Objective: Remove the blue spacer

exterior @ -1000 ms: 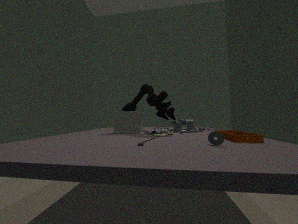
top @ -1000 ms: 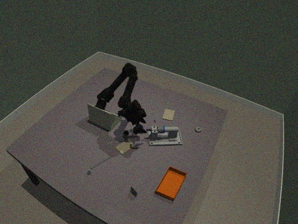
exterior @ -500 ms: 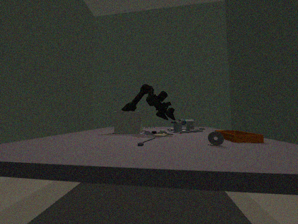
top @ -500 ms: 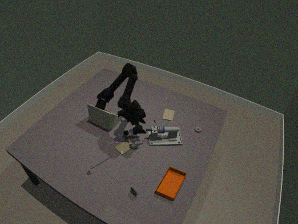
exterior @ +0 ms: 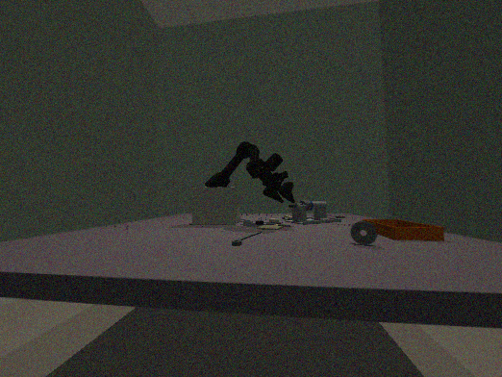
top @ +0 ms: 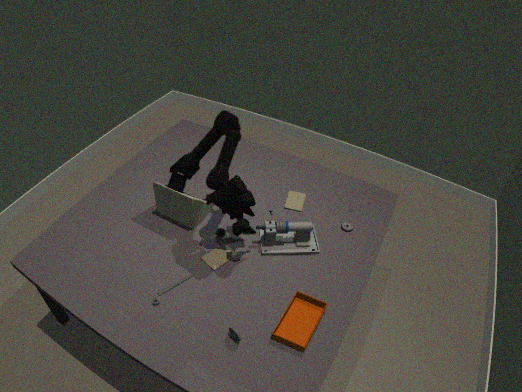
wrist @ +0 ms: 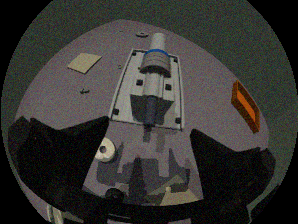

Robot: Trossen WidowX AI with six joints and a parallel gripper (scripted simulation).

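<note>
Now: the dark shaft 8 cm ahead of my gripper tip, 6 cm to the left of it and 2 cm below it. From my gripper tip the other things lie so: white ring (7 cm behind, 4 cm to the left, 9 cm below); then black ring (13 cm behind, 4 cm to the right, 9 cm below); then blue spacer (10 cm ahead, 8 cm to the left, 2 cm below).
</note>
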